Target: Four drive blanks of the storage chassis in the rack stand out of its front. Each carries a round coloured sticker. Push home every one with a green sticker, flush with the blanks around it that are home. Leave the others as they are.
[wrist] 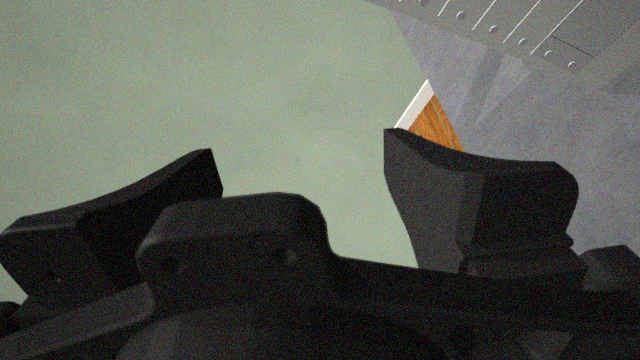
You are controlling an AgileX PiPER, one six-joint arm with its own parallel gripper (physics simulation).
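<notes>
My gripper (299, 160) is open, its two dark fingers wide apart with the green wall showing between them. Part of a grey metal panel (565, 25) with thin white lines and small round studs shows at the top right, beyond the right finger and apart from it. It looks like part of the rack equipment; I cannot tell whether it is the storage chassis. The drive blanks and their round coloured stickers do not show clearly in the wrist view.
A pale green wall (200, 75) fills the left and middle. A grey-blue surface (525, 120) lies below the panel at the right. A wedge of orange wood floor (434, 122) with a white skirting strip (414, 106) shows just above the right finger.
</notes>
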